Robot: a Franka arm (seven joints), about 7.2 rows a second.
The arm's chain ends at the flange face. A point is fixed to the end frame.
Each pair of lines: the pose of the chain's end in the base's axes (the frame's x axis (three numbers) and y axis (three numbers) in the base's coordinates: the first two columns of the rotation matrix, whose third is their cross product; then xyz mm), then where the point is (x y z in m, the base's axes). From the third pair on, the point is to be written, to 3 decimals.
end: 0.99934, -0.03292, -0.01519, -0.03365, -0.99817, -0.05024, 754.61, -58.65, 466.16
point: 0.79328 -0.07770 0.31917
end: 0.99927, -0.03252, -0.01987, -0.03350, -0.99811, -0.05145, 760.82, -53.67, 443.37
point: 0.79881 -0.07251 0.29618
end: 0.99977, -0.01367, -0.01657, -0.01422, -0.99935, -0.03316, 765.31, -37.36, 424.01
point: 0.804 -0.058 0.277
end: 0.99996, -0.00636, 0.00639, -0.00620, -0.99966, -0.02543, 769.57, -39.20, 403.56
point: 0.812 -0.061 0.258
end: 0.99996, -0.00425, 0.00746, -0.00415, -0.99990, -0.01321, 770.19, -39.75, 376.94
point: 0.813 -0.063 0.232
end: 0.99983, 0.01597, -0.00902, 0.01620, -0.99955, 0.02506, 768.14, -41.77, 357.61
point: 0.809 -0.070 0.213
